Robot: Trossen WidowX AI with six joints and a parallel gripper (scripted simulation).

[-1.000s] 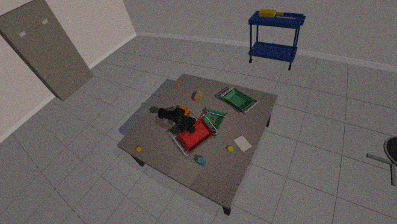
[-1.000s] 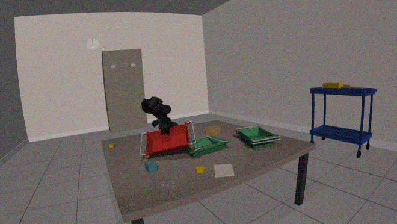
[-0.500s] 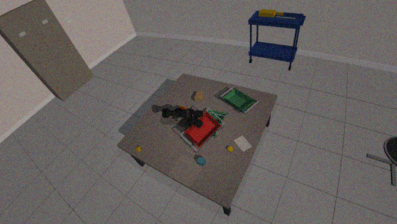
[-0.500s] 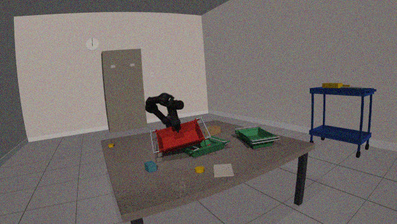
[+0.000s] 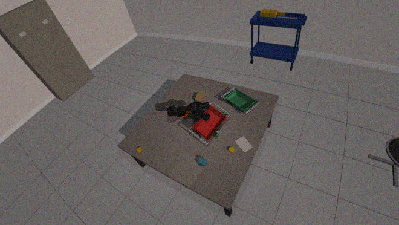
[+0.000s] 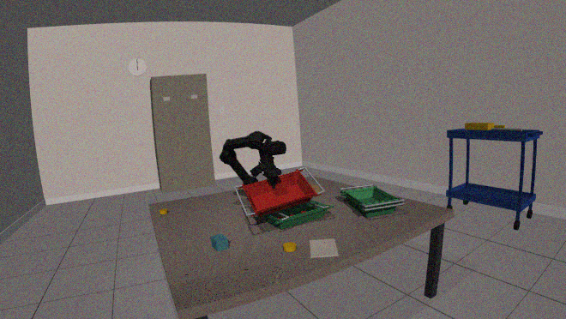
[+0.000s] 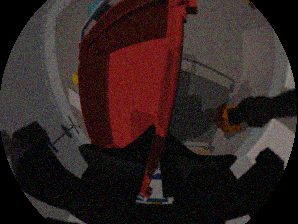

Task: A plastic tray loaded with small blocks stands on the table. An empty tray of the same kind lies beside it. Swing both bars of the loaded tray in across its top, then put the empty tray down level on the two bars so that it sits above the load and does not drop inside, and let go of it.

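My gripper tip is now 80 mm short of the red tray, 10 mm to the left of it and 10 mm below it. Round my gripper tip: white card 410 mm ahead, 160 mm below, 10 mm to the left; teal block 330 mm to the right, 180 mm ahead, 140 mm below; tan box 350 mm to the left, 290 mm behind, 130 mm below.
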